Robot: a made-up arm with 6 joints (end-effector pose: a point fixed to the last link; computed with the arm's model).
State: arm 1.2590 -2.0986 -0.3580 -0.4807 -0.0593 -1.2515
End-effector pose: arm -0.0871 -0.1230 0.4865 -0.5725 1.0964 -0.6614
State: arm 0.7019 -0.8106 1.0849 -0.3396 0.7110 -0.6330
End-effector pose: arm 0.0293 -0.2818 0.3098 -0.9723 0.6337 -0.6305
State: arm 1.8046 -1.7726 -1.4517 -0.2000 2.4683 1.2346
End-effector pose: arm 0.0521 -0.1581 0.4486 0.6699 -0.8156 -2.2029
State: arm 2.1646 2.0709 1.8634 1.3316 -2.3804 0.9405
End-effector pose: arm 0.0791 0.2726 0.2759 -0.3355 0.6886 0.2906
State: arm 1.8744 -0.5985 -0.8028 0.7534 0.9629 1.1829
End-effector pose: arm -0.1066 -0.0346 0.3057 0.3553 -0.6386 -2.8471
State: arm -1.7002 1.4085 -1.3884 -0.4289 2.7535 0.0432
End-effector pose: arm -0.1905 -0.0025 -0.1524 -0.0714 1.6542 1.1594
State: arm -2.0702 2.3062 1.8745 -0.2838 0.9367 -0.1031
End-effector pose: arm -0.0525 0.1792 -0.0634 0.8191 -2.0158 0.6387
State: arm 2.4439 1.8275 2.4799 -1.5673 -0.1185 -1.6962
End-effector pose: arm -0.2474 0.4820 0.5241 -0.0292 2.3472 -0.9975
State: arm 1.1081 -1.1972 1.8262 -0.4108 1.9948 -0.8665
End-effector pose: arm -0.0106 -0.0705 0.3727 -1.1240 0.9495 -2.5489
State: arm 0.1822 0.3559 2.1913 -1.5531 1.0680 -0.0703
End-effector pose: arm 0.0742 -0.1892 0.2137 0.3448 0.0461 -0.0710
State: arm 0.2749 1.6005 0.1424 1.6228 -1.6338 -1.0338
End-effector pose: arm 0.0471 -0.3643 0.1976 1.0708 -0.3213 -2.9210
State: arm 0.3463 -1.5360 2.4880 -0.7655 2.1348 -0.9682
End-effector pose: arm 0.1756 -0.1450 0.2423 0.5242 1.6935 -2.4333
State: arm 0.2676 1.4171 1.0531 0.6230 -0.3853 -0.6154
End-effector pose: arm -0.0460 -0.3621 0.2101 -0.7425 0.3724 1.7935
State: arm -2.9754 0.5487 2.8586 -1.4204 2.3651 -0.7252
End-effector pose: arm -0.1584 0.2317 0.1993 1.8645 0.8568 1.2620
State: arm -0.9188 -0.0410 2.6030 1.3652 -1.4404 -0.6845
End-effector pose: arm 0.0341 -0.0481 0.0178 1.1040 0.8313 -0.7766
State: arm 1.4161 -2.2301 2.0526 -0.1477 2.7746 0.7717
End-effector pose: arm -0.0471 -0.1907 0.6241 -1.1753 1.4153 -1.9558
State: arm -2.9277 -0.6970 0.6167 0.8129 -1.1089 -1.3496
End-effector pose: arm -0.1188 0.2572 0.1945 2.4412 -0.3223 1.7542
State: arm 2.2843 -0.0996 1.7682 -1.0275 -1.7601 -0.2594
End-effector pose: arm 0.0940 0.2304 0.3044 0.4595 -0.1929 0.3250
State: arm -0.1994 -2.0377 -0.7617 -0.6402 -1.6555 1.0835
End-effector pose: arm 0.2954 -0.5468 -0.0089 1.9370 -0.3104 -1.4052
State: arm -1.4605 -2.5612 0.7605 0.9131 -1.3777 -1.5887
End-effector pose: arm 0.1605 0.0126 0.0330 2.3352 1.6999 -0.5927
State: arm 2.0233 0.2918 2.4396 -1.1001 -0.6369 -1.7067
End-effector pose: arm -0.2388 0.0721 0.2112 -0.2872 1.0283 -0.0932
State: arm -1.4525 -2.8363 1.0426 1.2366 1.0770 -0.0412
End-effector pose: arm -0.0540 -0.1474 -0.1993 -0.4947 2.4415 0.8079
